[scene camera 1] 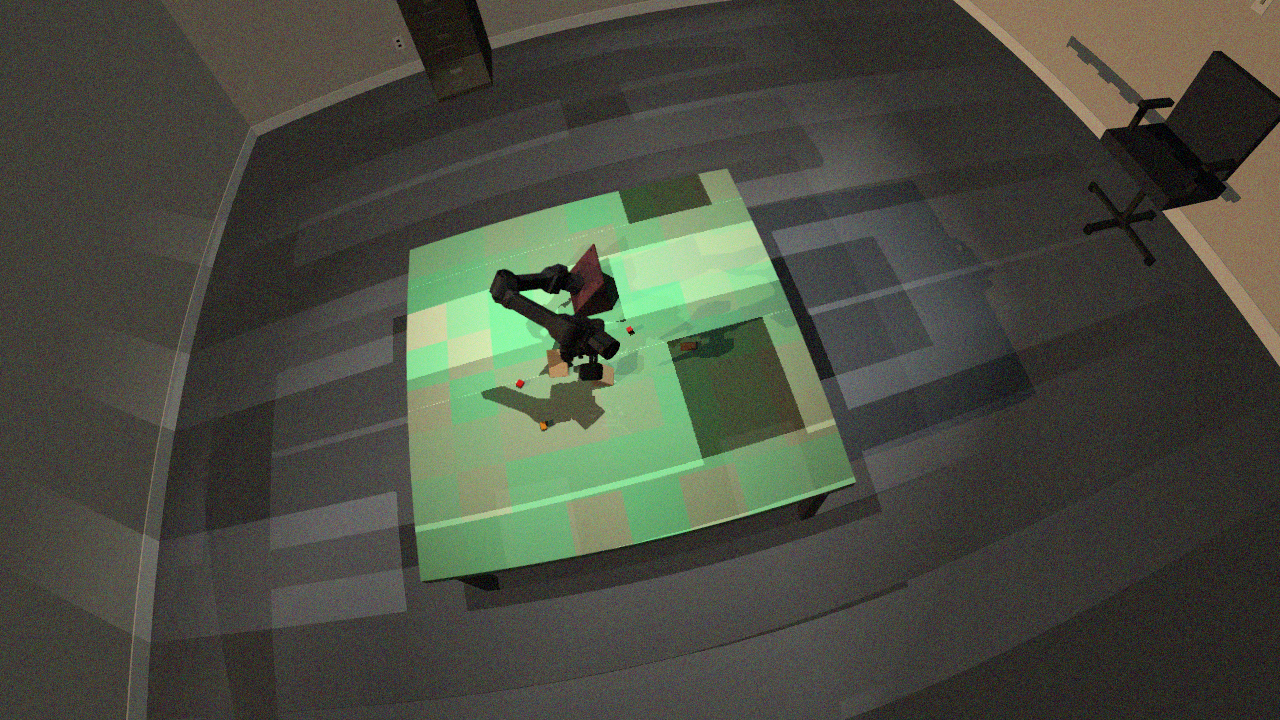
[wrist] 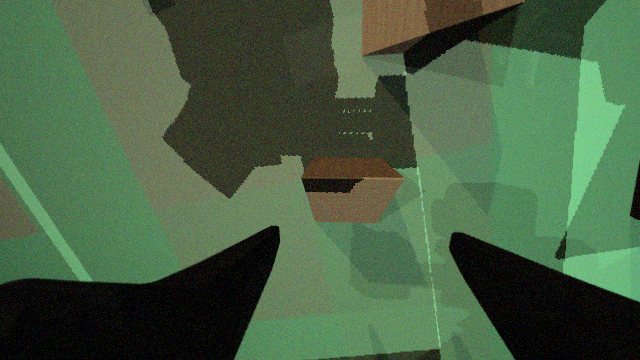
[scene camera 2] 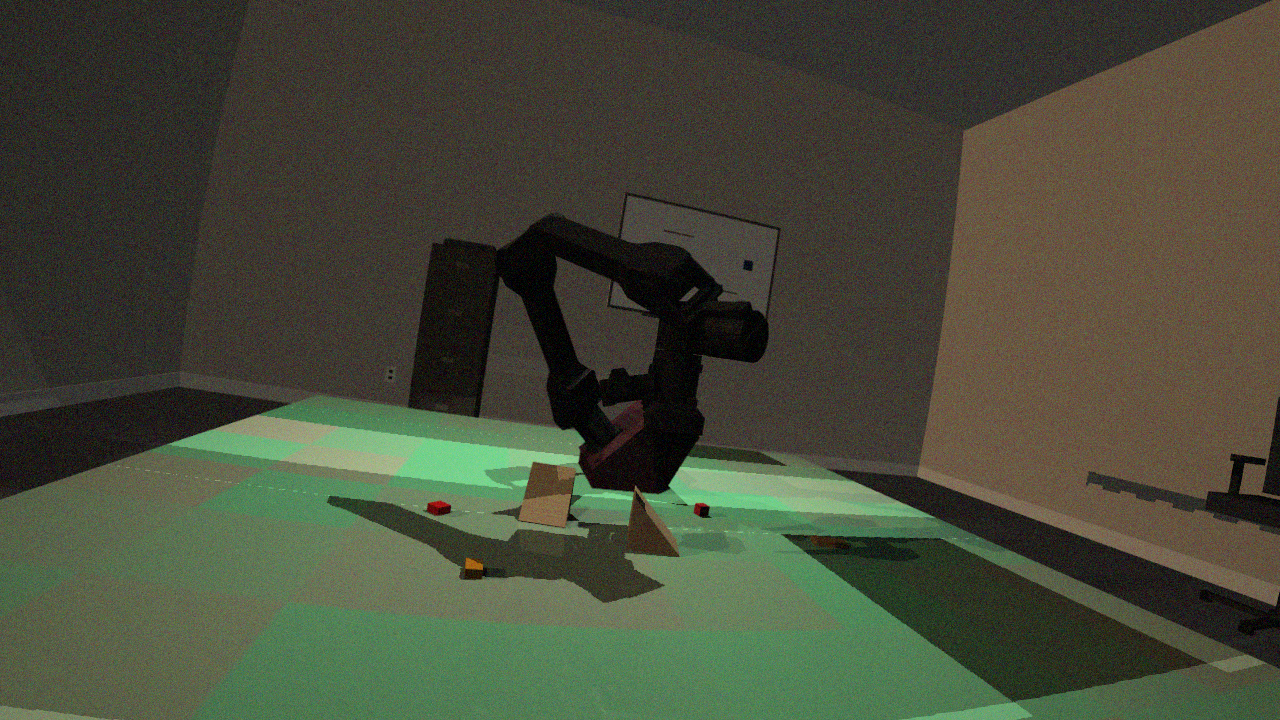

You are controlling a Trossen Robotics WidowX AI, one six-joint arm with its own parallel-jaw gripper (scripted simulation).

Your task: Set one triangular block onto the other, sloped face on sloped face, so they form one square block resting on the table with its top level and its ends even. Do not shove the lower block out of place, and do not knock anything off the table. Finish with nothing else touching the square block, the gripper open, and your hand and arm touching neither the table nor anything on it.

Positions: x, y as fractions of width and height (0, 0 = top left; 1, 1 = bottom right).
Labels:
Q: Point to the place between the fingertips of the gripper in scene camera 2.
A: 0.52, 0.67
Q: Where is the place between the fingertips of the gripper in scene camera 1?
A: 0.47, 0.50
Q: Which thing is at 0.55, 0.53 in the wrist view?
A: A triangular block.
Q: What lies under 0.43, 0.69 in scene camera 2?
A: A triangular block.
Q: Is the gripper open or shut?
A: Open.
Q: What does the gripper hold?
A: Nothing.

